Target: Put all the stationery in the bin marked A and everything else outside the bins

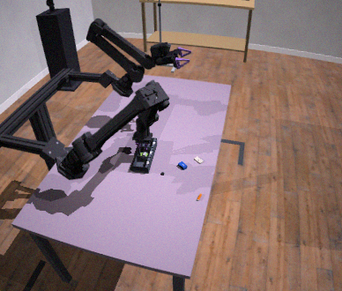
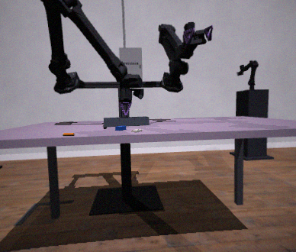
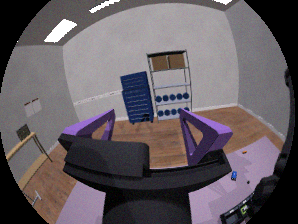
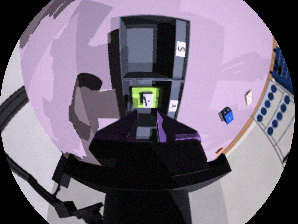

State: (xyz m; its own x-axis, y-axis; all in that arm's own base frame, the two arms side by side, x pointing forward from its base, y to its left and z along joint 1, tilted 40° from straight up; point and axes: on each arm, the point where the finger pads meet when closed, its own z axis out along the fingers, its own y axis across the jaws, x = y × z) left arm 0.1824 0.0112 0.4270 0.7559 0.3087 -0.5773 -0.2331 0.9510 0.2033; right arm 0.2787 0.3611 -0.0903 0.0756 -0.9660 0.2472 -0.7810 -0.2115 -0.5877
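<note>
Right now the dark bin is 50 mm below my right hand and 10 mm ahead of it. The rest, counted from my right hand: black item 130 mm ahead, 110 mm to the right, 60 mm below; then green item 60 mm below; then blue item 220 mm ahead, 60 mm below, 30 mm to the right.
</note>
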